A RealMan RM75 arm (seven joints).
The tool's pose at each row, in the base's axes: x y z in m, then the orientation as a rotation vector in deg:
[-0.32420 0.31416 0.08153 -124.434 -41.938 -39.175]
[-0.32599 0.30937 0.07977 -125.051 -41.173 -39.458]
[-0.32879 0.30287 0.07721 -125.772 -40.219 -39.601]
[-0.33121 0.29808 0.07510 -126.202 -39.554 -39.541]
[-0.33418 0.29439 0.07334 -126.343 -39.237 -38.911]
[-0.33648 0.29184 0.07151 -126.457 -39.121 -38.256]
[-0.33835 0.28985 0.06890 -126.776 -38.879 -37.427]
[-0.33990 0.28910 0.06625 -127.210 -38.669 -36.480]
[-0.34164 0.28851 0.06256 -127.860 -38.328 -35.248]
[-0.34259 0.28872 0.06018 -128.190 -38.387 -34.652]
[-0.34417 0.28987 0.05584 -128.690 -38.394 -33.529]
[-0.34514 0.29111 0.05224 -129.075 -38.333 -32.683]
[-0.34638 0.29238 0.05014 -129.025 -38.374 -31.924]
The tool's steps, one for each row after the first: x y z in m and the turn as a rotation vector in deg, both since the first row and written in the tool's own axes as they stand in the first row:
[-0.00378 0.00234 -0.00308 -0.663 0.186 0.474]
[-0.00927 0.00535 -0.00726 -1.366 0.310 1.132]
[-0.01372 0.00742 -0.01028 -1.731 0.331 1.641]
[-0.01800 0.00834 -0.01280 -1.606 0.010 2.089]
[-0.02154 0.00909 -0.01424 -1.445 -0.385 2.400]
[-0.02513 0.01018 -0.01469 -1.401 -0.925 2.866]
[-0.02817 0.01080 -0.01407 -1.415 -1.595 3.350]
[-0.03197 0.01168 -0.01277 -1.518 -2.479 4.026]
[-0.03414 0.01203 -0.01143 -1.579 -2.990 4.192]
[-0.03777 0.01234 -0.00836 -1.595 -3.870 4.574]
[-0.04046 0.01266 -0.00552 -1.621 -4.514 4.908]
[-0.04234 0.01208 -0.00360 -1.293 -4.970 5.134]

